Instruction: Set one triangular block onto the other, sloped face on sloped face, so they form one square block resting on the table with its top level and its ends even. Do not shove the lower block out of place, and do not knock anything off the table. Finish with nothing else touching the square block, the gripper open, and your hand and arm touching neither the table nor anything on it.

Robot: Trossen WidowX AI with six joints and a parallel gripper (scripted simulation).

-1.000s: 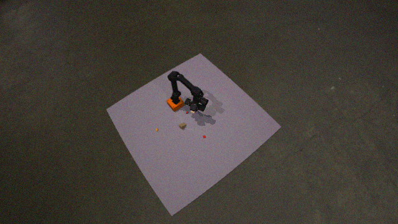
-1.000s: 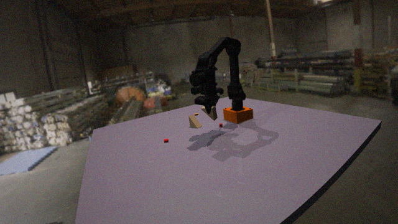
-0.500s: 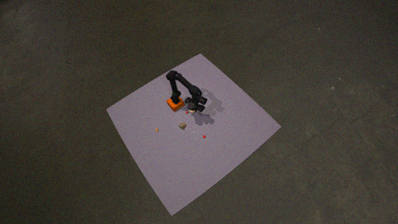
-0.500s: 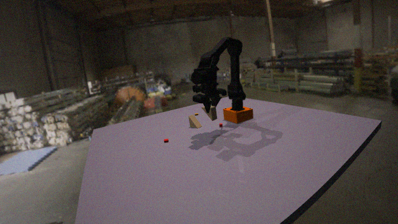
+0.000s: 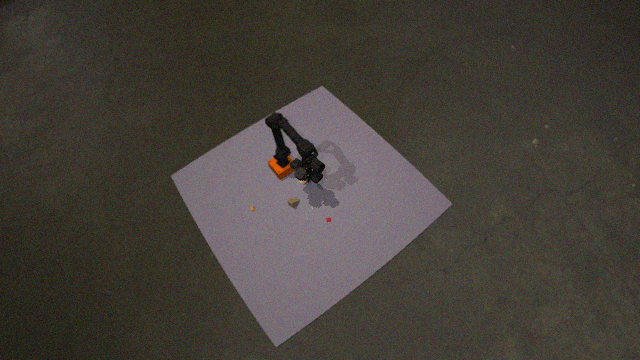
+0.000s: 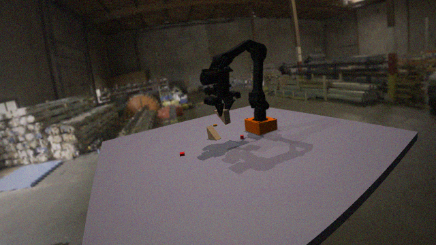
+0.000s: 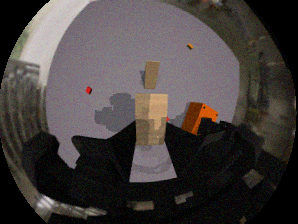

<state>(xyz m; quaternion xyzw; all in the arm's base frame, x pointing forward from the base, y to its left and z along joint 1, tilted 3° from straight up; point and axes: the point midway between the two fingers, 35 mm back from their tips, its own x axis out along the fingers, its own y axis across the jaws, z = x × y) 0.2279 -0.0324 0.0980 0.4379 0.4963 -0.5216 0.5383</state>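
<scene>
Right now the small red cube is 8 cm behind my gripper tip, 3 cm to the left of it and 13 cm below it. From my gripper tip the other things lie so: small orange piece: 17 cm behind, 30 cm to the right, 13 cm below; then tan triangular block: 1 cm to the left, 1 cm above.
</scene>
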